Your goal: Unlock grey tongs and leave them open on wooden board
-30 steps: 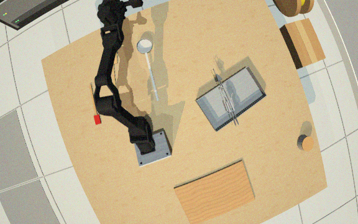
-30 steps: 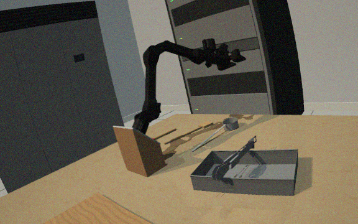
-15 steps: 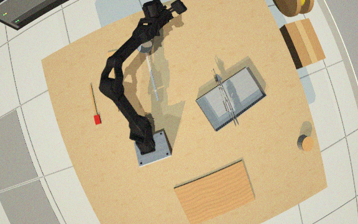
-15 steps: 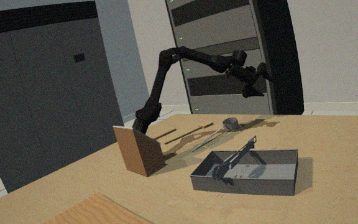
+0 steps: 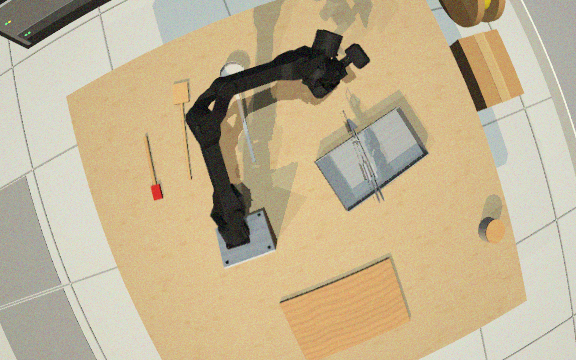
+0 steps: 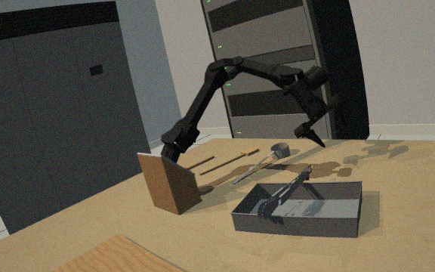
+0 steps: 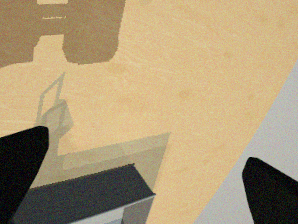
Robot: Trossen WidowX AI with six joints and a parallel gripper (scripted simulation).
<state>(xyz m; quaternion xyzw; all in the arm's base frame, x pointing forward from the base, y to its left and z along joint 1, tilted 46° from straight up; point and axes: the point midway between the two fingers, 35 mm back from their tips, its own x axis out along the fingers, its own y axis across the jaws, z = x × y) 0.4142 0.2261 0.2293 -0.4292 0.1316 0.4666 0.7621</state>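
My gripper tip is 24 cm to the left of the grey roasting tin and 10 cm above it. Also, from my gripper tip: cork-lidded jar 60 cm to the right, 32 cm ahead, 9 cm below; then wooden board 67 cm to the right, 22 cm behind, 12 cm below; then red-tipped stick 64 cm behind, 12 cm below, 8 cm to the right.
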